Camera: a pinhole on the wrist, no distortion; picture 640 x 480 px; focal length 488.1 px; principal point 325.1 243.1 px. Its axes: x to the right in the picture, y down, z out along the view. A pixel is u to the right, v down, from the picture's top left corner.
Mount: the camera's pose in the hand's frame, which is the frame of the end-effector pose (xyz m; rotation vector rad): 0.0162 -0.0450 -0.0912 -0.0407 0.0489 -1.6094
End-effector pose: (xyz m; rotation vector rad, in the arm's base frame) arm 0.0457 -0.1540 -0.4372 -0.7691 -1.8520 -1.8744
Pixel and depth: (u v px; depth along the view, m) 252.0 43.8 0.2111
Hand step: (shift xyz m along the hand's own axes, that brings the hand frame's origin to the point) -0.0566 -0.0114 0.1246
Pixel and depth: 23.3 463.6 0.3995
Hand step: 0.2285 0.1923 0.2984
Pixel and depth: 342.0 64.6 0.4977
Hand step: -0.1379 -0.0583 0.4160
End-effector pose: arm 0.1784 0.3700 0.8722 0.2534 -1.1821 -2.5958
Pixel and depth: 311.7 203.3 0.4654
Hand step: 0.0052 -0.0337 0.3757
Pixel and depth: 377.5 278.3 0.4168
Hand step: 0.0680 -0.0935 0.3230
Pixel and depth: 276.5 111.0 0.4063
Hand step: -0.0689 -0.0029 0.3209
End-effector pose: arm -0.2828 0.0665 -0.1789 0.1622 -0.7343 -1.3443
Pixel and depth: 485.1 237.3 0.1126
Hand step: 0.0198 -0.0825 0.0211
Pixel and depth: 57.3 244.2 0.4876
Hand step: 0.0554 0.2192 0.3966
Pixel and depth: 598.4 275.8 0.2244
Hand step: 0.0390 -0.1725 0.1315
